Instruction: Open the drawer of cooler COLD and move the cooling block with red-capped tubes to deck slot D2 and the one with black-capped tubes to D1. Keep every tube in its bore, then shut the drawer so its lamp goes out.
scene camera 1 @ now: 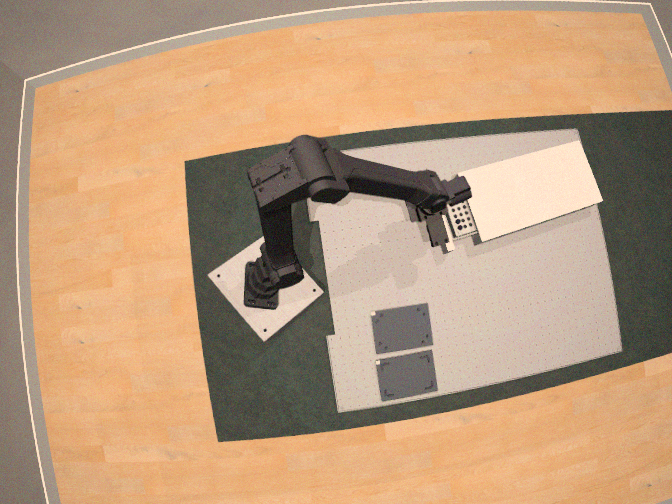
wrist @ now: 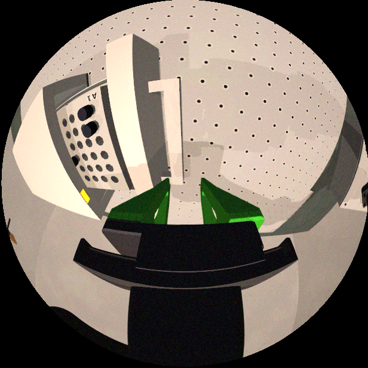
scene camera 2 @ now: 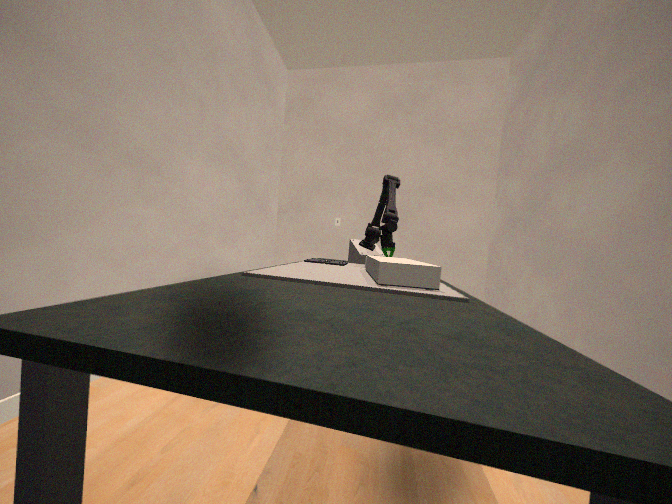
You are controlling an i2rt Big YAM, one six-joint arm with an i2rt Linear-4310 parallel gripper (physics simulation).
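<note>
The white cooler point(scene camera 1: 531, 189) point(scene camera 2: 407, 273) point(wrist: 37, 155) has its drawer partly open. A pale block point(wrist: 102, 125) marked A1 sits inside, with black-capped tubes point(wrist: 85, 111) in some bores; red caps do not show. The drawer front point(wrist: 120, 90) carries a white bar handle point(wrist: 173, 130). My gripper point(wrist: 184, 183) point(scene camera 2: 388, 252) is slightly open and empty, its green fingertips apart near the handle's near end in the wrist view; contact cannot be told. A yellow patch point(wrist: 85, 195) shows on the cooler's edge. Two grey deck slots point(scene camera 1: 401, 328) point(scene camera 1: 407, 375) lie on the deck; their labels are unreadable.
The perforated light deck point(scene camera 1: 515, 303) lies on a dark green table point(scene camera 1: 260, 390) point(scene camera 2: 352, 347). The arm's white base plate point(scene camera 1: 301, 309) stands beside the deck. The arm reaches over the deck to the drawer and hides part of it in scene camera 1.
</note>
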